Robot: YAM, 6 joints.
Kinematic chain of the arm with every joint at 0, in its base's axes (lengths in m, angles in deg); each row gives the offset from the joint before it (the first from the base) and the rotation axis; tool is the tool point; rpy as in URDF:
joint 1: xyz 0 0 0.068 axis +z
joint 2: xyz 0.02 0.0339 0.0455 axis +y
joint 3: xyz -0.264 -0.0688 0 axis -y
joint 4: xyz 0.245 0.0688 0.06 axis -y
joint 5: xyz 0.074 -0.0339 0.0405 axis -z
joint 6: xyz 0.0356 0 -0.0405 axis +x
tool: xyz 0 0 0 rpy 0 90 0
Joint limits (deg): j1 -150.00..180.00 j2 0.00..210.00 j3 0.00..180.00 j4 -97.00..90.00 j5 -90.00..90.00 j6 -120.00..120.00
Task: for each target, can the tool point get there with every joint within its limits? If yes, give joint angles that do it. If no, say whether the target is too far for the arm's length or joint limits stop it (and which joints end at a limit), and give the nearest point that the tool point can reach.
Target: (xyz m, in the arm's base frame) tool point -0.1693 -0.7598 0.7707
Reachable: no: too far | nearest point -0.1072 -0.4812 0.5233 | short by 0.378 m
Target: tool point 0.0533 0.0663 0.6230
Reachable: yes | joints 54.55 63.82 122.27 -41.19 8.09 -9.24
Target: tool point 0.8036 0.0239 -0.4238
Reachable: no: too far | nearest point 0.5407 0.0161 -0.2318 | short by 0.326 m
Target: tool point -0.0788 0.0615 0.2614
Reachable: yes | joints 123.24 25.96 31.29 -39.60 -64.84 32.15
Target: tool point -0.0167 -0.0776 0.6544
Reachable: yes | joints -109.14 76.69 149.25 -55.20 -15.75 67.92
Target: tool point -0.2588 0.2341 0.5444
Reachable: yes | joints -47.37 35.14 152.44 -36.30 63.63 -5.68
